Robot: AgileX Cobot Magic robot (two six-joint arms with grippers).
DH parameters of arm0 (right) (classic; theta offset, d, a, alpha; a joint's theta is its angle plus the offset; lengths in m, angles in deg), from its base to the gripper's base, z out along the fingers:
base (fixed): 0 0 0 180
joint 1: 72.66 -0.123 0 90
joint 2: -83.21 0 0.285 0
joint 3: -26.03 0 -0.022 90
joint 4: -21.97 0.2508 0 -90
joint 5: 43.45 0 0.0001 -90
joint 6: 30.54 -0.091 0 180
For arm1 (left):
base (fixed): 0 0 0 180
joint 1: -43.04 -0.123 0 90
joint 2: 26.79 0 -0.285 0
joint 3: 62.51 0 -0.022 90
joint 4: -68.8 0.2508 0 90
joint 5: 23.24 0 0.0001 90
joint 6: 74.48 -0.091 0 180
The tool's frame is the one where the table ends.
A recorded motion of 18 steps. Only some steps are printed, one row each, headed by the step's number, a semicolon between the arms.
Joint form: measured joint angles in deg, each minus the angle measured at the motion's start. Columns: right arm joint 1, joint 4, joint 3, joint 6, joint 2, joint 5; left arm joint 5, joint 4, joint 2, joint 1, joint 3, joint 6.
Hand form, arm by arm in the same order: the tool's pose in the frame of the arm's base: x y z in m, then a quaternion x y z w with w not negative. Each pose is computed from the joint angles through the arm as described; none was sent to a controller.
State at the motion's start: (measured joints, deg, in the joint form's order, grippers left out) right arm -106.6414 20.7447 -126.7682 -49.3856 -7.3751 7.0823; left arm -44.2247 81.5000 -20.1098 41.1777 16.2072 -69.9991
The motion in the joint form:
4: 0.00 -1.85 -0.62 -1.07 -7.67 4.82; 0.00 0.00 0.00 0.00 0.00 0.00
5: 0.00 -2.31 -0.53 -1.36 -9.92 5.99; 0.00 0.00 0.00 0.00 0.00 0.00
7: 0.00 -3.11 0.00 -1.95 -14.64 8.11; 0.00 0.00 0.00 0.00 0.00 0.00
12: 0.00 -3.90 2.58 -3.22 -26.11 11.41; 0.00 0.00 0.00 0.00 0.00 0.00
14: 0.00 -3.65 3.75 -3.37 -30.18 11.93; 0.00 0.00 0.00 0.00 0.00 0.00
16: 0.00 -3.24 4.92 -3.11 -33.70 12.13; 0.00 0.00 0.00 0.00 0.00 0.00
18: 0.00 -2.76 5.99 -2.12 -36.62 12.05; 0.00 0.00 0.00 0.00 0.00 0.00
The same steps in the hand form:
4: 0.1926 0.1250 0.2598 -0.13303 0.98061 0.04290 0.13737; 0.0521 0.0089 0.1732 0.01483 0.79777 0.07995 0.59746
5: 0.1868 0.1202 0.2678 -0.13136 0.97946 0.04358 0.14667; 0.0521 0.0089 0.1732 0.01483 0.79777 0.07995 0.59746
7: 0.1735 0.1098 0.2818 -0.12697 0.97691 0.04617 0.16552; 0.0521 0.0089 0.1732 0.01483 0.79777 0.07995 0.59746
12: 0.1383 0.0846 0.3039 -0.11318 0.96886 0.06345 0.21089; 0.0521 0.0089 0.1732 0.01483 0.79777 0.07995 0.59746
14: 0.1256 0.0764 0.3085 -0.10964 0.96461 0.07483 0.22782; 0.0521 0.0089 0.1732 0.01483 0.79777 0.07995 0.59746
16: 0.1146 0.0697 0.3109 -0.10967 0.96010 0.08574 0.24253; 0.0521 0.0089 0.1732 0.01483 0.79777 0.07995 0.59746
18: 0.1057 0.0645 0.3120 -0.11604 0.95504 0.09467 0.25588; 0.0521 0.0089 0.1732 0.01483 0.79777 0.07995 0.59746

